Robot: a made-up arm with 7 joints.
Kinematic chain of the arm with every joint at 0, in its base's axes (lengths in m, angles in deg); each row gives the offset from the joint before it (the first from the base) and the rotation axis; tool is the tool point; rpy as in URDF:
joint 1: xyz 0 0 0 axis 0.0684 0.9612 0.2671
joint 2: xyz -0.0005 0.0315 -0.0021 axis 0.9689 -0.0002 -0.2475
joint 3: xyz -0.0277 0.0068 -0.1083 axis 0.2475 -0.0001 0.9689
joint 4: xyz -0.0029 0 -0.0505 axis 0.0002 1 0
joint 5: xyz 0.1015 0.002 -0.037 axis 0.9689 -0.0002 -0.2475
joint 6: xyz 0.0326 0 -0.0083 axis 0.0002 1 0
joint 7: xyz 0.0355 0 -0.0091 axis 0.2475 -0.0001 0.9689
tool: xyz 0 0 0 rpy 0 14.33 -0.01
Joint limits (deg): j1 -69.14..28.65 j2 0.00..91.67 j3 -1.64..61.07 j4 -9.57..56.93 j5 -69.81..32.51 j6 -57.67..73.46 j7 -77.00..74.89
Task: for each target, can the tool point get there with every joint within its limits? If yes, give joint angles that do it. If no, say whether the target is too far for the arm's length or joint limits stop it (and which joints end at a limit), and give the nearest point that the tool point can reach.
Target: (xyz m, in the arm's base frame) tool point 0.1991 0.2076 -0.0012
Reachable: yes | joints -15.56 81.18 6.66 7.72 1.65 -12.57 -1.43
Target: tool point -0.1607 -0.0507 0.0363
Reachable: no: joint limits stop it (at a limit: joint 1, joint 2, joint 3, joint 4, joint 6) | nearest point -0.0418 0.1462 0.1657 | short by 0.264 m
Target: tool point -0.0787 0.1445 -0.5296
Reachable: no: too far | nearest point -0.0478 0.1042 -0.3245 | short by 0.211 m
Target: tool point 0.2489 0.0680 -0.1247
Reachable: yes | joints -37.80 10.14 16.31 6.93 -38.16 45.64 -11.52
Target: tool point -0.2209 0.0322 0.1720
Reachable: no: joint limits stop it (at a limit: joint 1, joint 2, joint 3, joint 4, joint 6) | nearest point -0.0476 0.1526 0.1639 | short by 0.211 m
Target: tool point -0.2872 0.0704 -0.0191
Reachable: no: joint limits stop it (at a limit: joint 1, joint 3, joint 4, joint 5, joint 6) | nearest point -0.2100 0.1282 -0.2226 | short by 0.225 m
